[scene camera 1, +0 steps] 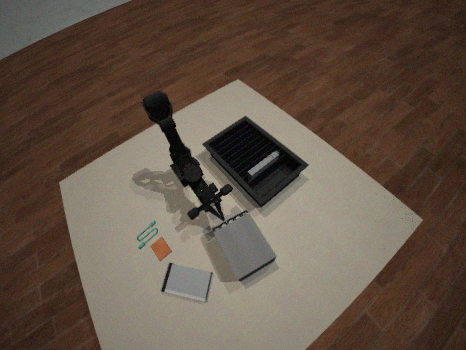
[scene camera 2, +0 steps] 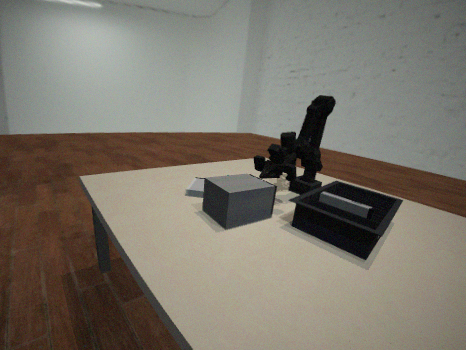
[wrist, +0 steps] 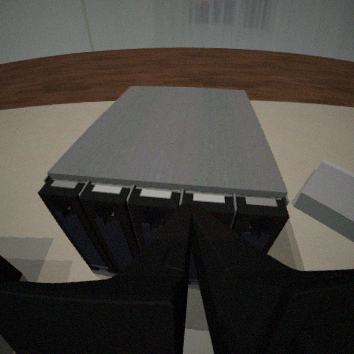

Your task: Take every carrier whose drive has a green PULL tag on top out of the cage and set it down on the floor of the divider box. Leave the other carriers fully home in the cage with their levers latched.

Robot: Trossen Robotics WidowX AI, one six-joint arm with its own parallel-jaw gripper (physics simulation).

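Where they show: gripper, fingertip midpoint: point(scene camera 1: 224, 220) point(scene camera 2: 260, 177) point(wrist: 188, 211); arm's base, link origin: point(scene camera 2: 308, 180).
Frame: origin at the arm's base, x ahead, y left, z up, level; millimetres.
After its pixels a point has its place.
Note:
The grey cage point(scene camera 1: 245, 246) {x 483, y 11, z 58 mm} point(scene camera 2: 240, 202) {x 525, y 79, z 22 mm} point(wrist: 170, 140) {x 428, y 14, z 58 mm} stands on the table. In the wrist view its front shows several black carriers side by side, including the leftmost carrier point(wrist: 75, 225) {x 373, y 76, z 27 mm} and the rightmost carrier point(wrist: 257, 227) {x 362, y -36, z 45 mm}, each with a pale label at its top edge. No green tag shows on them; the cage top hides their drives. My gripper point(scene camera 1: 222, 219) {x 362, y 2, z 58 mm} point(wrist: 188, 211) {x 362, y 2, z 58 mm} is shut and empty, its tips at the carrier second from the right, partly hiding it; contact cannot be told. The black divider box point(scene camera 1: 231, 178) {x 167, y 156, z -57 mm} point(scene camera 2: 330, 241) {x 357, y 304, z -52 mm} stands beside the cage, with slots at one end.
A light grey bar point(scene camera 1: 264, 164) {x 256, y 274, z 49 mm} point(scene camera 2: 345, 204) {x 260, y 286, z 39 mm} lies across the divider box. A flat silver drive-like block point(scene camera 1: 187, 282) {x 450, y -236, z -34 mm} point(scene camera 2: 195, 187) {x 496, y -216, z -34 mm} point(wrist: 330, 200) {x 453, y -176, z -34 mm} lies beyond the cage's other side. An orange square point(scene camera 1: 161, 248) {x 269, y -273, z -55 mm} and a teal cable point(scene camera 1: 148, 235) {x 177, y -303, z -56 mm} lie near it.

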